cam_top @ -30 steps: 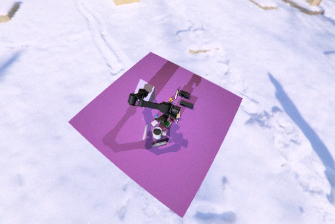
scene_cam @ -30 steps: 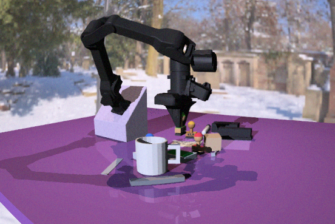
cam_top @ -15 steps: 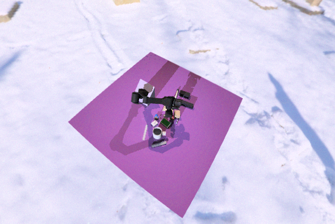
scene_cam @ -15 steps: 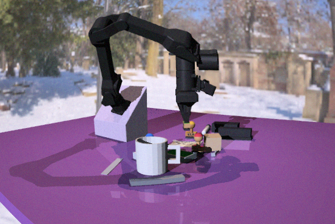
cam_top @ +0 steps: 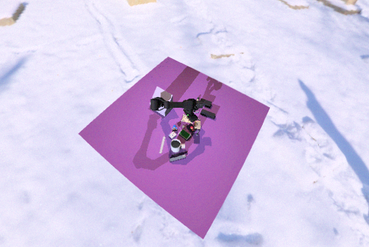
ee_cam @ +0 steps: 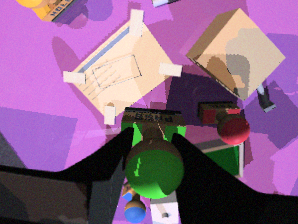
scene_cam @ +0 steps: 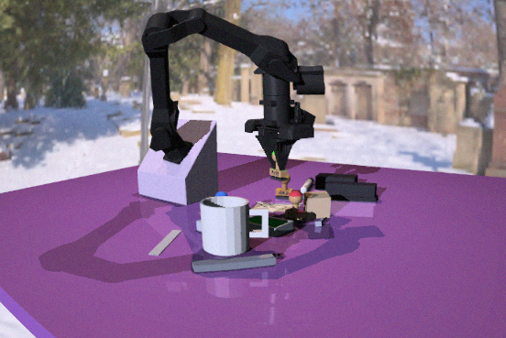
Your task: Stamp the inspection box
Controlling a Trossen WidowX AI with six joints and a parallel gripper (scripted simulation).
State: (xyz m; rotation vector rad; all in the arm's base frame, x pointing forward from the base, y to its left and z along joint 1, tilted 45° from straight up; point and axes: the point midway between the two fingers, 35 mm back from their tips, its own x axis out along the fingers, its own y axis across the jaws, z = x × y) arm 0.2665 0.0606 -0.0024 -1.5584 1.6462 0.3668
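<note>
Right now the tan card is 100 mm below my gripper tip, 30 mm to the left of it and 30 mm behind it. The rest, counted from my gripper tip: red-knobbed stamp (80 mm below, 70 mm ahead, 40 mm to the right); green-knob stamp (right at my gripper tip); tan block (80 mm ahead, 70 mm below, 30 mm to the left).
</note>
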